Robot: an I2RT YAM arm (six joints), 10 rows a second.
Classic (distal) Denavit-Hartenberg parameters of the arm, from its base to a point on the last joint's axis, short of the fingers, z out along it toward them. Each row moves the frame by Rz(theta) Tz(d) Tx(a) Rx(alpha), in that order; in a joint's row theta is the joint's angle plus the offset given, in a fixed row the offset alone. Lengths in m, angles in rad.
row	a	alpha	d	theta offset
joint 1	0.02	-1.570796	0.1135	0
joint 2	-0.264	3.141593	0	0
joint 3	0.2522	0	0	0.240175
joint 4	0.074	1.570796	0	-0.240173
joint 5	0	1.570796	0	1.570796
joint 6	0	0	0.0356	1.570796
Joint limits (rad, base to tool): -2.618..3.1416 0..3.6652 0..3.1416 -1.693..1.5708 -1.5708..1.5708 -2.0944..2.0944
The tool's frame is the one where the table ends.
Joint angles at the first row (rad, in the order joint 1, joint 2, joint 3, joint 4, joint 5, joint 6):
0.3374 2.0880 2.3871 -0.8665 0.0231 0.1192
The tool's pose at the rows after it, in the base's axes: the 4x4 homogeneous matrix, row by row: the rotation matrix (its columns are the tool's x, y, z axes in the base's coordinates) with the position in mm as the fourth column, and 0 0 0 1 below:
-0.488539 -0.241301 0.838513 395.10; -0.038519 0.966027 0.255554 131.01; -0.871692 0.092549 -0.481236 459.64; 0 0 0 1
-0.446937 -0.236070 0.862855 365.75; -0.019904 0.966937 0.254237 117.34; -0.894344 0.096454 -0.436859 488.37; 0 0 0 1
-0.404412 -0.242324 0.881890 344.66; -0.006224 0.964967 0.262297 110.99; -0.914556 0.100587 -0.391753 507.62; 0 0 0 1
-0.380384 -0.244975 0.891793 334.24; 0.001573 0.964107 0.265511 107.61; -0.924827 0.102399 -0.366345 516.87; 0 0 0 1
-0.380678 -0.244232 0.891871 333.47; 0.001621 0.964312 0.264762 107.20; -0.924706 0.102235 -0.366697 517.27; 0 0 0 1
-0.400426 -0.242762 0.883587 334.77; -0.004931 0.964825 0.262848 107.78; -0.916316 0.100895 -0.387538 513.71; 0 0 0 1
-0.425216 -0.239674 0.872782 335.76; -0.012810 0.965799 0.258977 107.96; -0.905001 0.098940 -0.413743 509.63; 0 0 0 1
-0.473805 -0.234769 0.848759 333.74; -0.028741 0.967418 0.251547 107.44; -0.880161 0.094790 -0.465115 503.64; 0 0 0 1
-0.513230 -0.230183 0.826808 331.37; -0.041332 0.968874 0.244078 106.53; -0.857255 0.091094 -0.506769 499.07; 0 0 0 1
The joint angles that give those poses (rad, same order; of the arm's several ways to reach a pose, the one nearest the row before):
0.3222 1.9648 2.3871 -0.9245 0.0231 0.1184
0.3126 1.8805 2.3871 -0.9589 0.0235 0.1188
0.3138 1.8240 2.3871 -0.9657 0.0227 0.1192
0.3138 1.7966 2.3871 -0.9657 0.0227 0.1192
0.3134 1.7947 2.3872 -0.9680 0.0231 0.1192
0.3138 1.7996 2.3863 -0.9848 0.0227 0.1192
0.3134 1.8046 2.3860 -1.0081 0.0227 0.1192
0.3138 1.8061 2.3860 -1.0638 0.0227 0.1192
0.3134 1.8061 2.3859 -1.1114 0.0227 0.1192

